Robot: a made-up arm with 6 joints. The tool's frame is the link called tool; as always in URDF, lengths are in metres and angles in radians. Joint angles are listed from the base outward. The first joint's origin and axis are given. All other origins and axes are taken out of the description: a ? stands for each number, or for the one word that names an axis. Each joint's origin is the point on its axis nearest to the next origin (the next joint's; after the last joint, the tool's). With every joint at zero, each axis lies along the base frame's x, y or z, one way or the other. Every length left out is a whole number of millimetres.
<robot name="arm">
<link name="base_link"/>
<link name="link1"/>
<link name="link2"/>
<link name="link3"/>
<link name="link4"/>
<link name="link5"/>
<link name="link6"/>
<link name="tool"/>
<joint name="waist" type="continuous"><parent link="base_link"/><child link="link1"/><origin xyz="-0.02 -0.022 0.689" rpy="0 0 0"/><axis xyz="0 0 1"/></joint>
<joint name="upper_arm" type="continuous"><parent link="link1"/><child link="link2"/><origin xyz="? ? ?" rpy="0 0 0"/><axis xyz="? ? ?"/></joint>
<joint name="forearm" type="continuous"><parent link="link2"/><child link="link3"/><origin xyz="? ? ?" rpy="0 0 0"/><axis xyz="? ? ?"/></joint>
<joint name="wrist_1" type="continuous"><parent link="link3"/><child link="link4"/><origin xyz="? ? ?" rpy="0 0 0"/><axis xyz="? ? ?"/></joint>
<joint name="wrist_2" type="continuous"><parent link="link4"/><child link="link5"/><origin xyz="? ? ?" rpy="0 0 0"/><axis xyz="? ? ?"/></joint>
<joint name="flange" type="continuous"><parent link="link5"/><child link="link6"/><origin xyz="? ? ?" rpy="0 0 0"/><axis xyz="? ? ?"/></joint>
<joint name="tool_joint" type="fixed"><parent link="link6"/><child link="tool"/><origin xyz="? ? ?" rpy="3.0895 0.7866 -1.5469"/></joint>
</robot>
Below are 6 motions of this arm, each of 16 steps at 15 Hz.
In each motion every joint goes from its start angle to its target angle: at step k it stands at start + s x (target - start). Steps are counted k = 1, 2, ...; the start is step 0. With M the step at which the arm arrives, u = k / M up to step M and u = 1 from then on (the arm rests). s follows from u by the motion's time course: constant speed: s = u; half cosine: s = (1 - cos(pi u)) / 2; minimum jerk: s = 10 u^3 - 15 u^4 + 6 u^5.
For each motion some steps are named. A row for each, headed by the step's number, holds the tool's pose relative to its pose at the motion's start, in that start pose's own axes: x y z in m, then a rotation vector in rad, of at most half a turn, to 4 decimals.
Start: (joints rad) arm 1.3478 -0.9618 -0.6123 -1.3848 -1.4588 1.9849
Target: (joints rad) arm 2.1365 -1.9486 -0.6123 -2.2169 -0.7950 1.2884
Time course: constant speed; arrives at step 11
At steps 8, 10, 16:
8: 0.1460 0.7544 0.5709 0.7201 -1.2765 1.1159
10: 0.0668 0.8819 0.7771 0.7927 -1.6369 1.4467
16: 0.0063 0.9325 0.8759 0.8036 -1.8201 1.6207

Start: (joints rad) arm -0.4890 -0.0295 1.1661 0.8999 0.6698 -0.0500
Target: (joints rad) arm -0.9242 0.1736 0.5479 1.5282 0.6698 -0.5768
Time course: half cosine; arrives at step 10
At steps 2, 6, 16:
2: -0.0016 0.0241 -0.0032 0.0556 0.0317 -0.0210
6: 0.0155 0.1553 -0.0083 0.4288 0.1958 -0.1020
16: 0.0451 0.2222 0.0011 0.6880 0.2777 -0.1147

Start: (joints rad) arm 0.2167 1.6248 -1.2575 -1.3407 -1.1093 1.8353
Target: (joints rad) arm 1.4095 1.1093 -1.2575 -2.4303 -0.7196 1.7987
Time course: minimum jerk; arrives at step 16
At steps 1, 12, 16:
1: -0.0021 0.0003 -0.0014 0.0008 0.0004 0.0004
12: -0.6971 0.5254 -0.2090 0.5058 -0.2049 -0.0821
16: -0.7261 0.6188 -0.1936 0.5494 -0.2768 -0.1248

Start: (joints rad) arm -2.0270 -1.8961 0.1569 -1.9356 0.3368 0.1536
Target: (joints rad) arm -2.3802 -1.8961 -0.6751 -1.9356 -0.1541 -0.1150
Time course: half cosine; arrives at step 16
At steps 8, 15, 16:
8: 0.2230 0.1461 -0.0661 0.1871 -0.3810 -0.2468
15: 0.4764 0.2130 -0.0607 0.3138 -0.8108 -0.4069
16: 0.4813 0.2134 -0.0599 0.3154 -0.8196 -0.4091

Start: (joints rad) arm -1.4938 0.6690 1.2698 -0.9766 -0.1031 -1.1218
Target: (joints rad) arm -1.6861 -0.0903 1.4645 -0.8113 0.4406 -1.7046
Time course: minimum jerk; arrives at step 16
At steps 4, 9, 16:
4: 0.0644 -0.0360 0.0175 -0.0212 0.0049 0.0797
9: 0.3741 -0.1488 0.1669 -0.1266 0.0860 0.4267
16: 0.5771 -0.1547 0.3294 -0.1979 0.1942 0.6265

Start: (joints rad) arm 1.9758 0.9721 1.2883 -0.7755 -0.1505 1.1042
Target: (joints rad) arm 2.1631 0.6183 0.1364 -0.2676 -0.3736 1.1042
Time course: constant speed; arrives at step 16
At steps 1, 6, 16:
1: -0.0106 0.0376 0.0334 0.0550 0.0578 -0.0739
6: -0.0186 0.2060 0.2437 0.3129 0.3904 -0.4303
16: 0.2143 0.3502 0.7456 0.7431 1.2368 -1.0551

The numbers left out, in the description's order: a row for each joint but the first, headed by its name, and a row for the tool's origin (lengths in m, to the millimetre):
upper_arm: xyz -0.014 0.079 0, axis 0 1 0
forearm: xyz 0.025 0 0.768, axis 0 1 0
wrist_1: xyz -0.023 0 0.343, axis 0 0 1
wrist_2: xyz 0.006 -0.005 0, axis 0 1 0
flange: xyz -0.014 0 0.078, axis 0 0 1
tool: xyz 0.029 0.009 0

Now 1 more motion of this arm.
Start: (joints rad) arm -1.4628 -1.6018 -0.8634 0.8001 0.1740 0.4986
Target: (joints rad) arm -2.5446 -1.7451 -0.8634 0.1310 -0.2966 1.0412
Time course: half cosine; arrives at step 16
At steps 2, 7, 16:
2: -0.0170 -0.0377 0.0092 -0.0228 0.0220 -0.0096
7: -0.1697 -0.3654 0.1806 -0.2585 0.2481 -0.1210
16: -0.3477 -0.6742 0.7072 -0.7130 0.6522 -0.3880

